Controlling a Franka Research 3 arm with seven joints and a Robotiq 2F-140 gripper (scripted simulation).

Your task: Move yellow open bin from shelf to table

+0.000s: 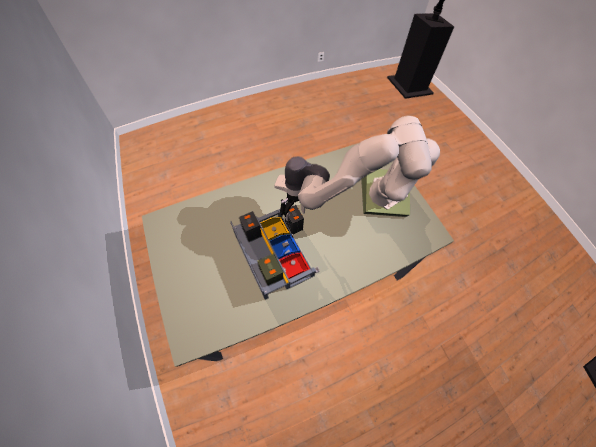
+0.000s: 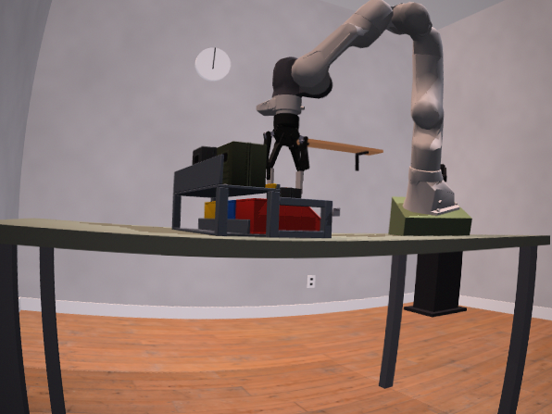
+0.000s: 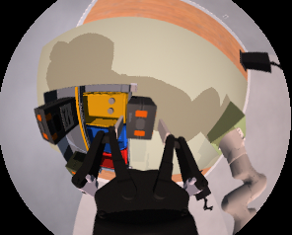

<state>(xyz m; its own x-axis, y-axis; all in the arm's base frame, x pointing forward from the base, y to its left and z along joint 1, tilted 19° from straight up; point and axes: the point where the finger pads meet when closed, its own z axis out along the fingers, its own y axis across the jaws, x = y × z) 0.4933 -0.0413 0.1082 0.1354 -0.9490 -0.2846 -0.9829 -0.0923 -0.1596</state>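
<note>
My gripper is now 80 mm above the black box. The rest, counted from my hand: yellow bin (130 mm ahead, 100 mm below, 10 mm to the left); red bin (230 mm to the left, 100 mm below, 100 mm ahead); blue bin (120 mm to the left, 120 mm ahead, 100 mm below).
</note>
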